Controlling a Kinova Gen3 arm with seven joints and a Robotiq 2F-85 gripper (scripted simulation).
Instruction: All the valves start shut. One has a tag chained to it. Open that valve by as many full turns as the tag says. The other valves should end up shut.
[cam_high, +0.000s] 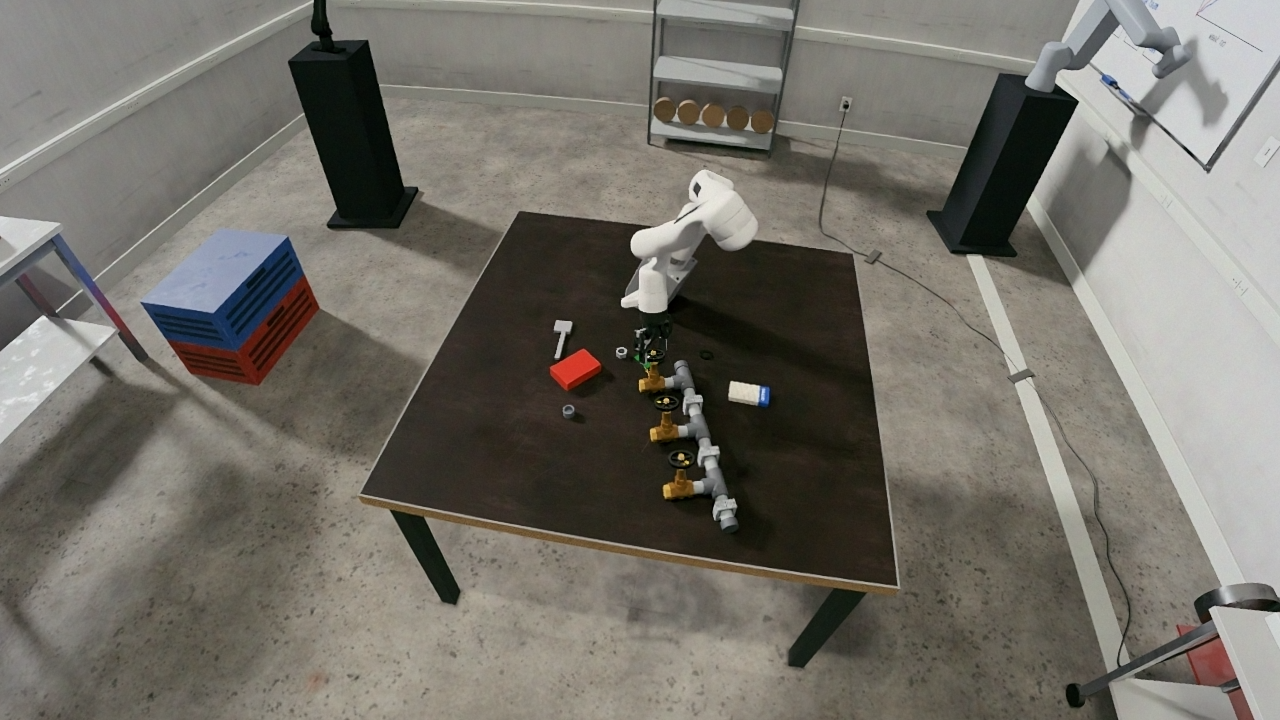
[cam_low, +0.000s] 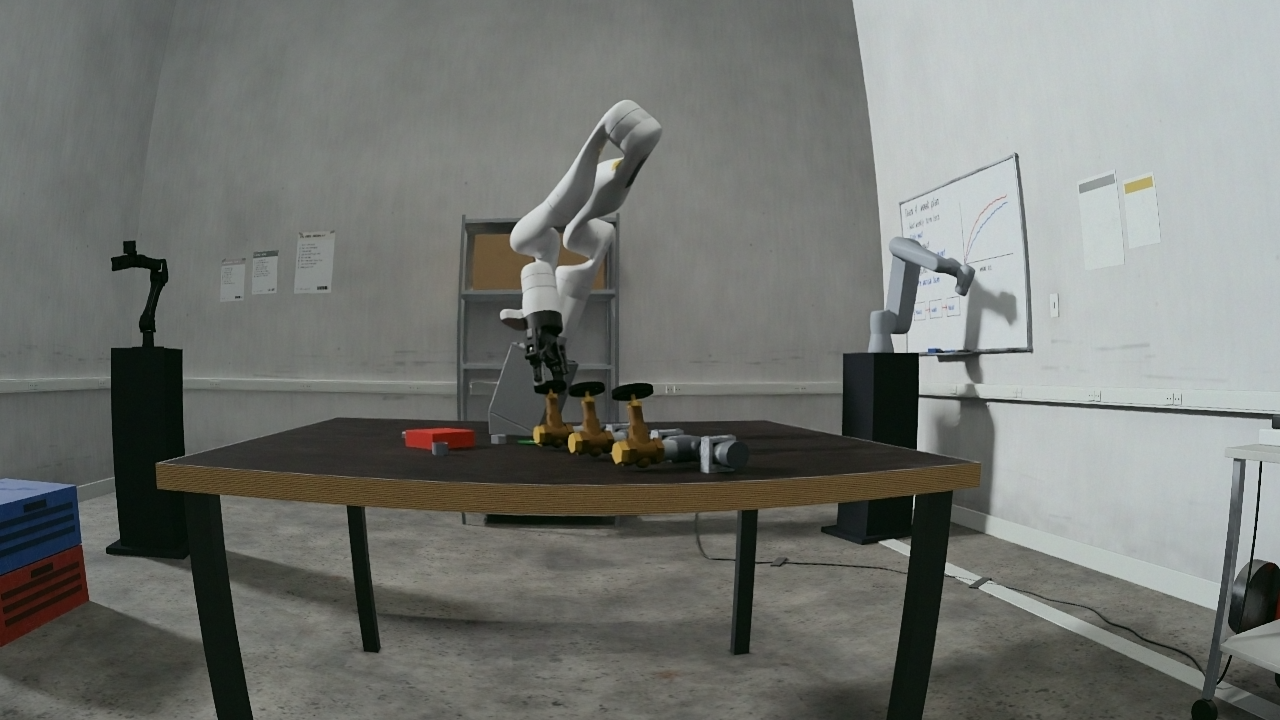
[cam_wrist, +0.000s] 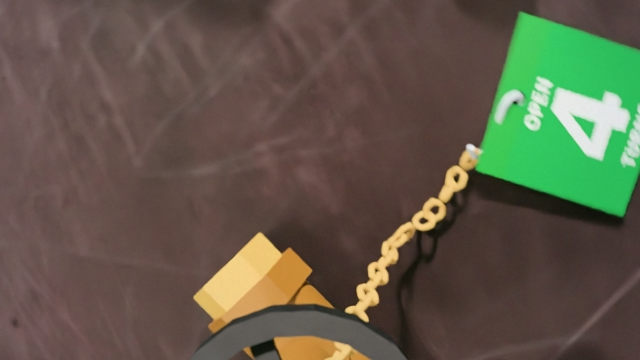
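My hand is 9 cm past the green tag, 2 cm to the left of it and 11 cm above it. Also, from my hand: white-and-blue box: 4 cm ahead, 27 cm to the left, 11 cm below; red block: 3 cm behind, 22 cm to the right, 10 cm below; small grey ring: 12 cm ahead, 22 cm to the right, 11 cm below.
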